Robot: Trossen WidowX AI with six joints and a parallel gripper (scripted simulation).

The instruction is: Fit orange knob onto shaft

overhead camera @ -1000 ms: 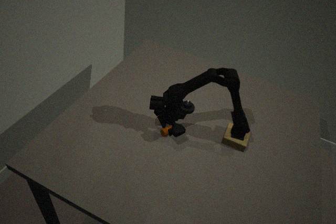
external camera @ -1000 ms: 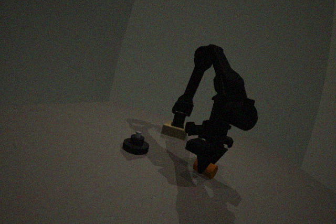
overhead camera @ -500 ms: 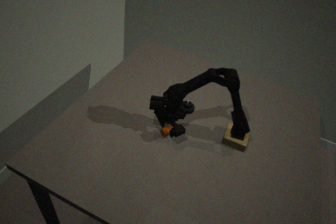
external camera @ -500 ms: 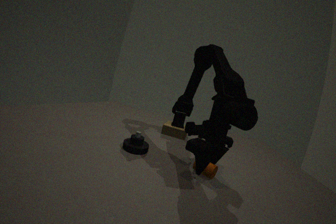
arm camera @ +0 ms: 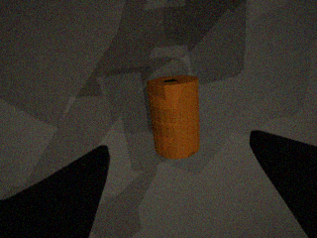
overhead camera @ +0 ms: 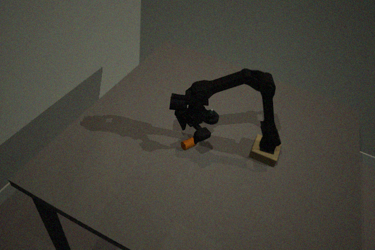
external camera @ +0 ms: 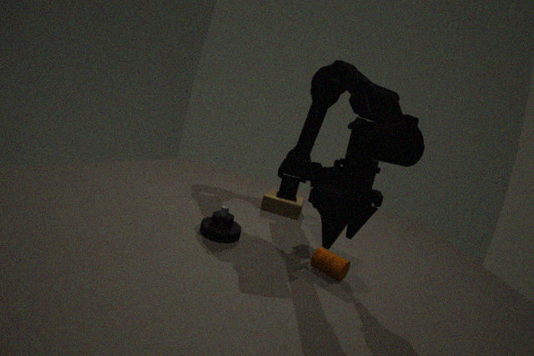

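Right now the orange knob is 10 mm ahead of my gripper tip, 10 mm to the left of it and 50 mm below it. From my gripper tip the other things lie so: round black pedestal (60 mm behind, 220 mm to the right, 30 mm below).
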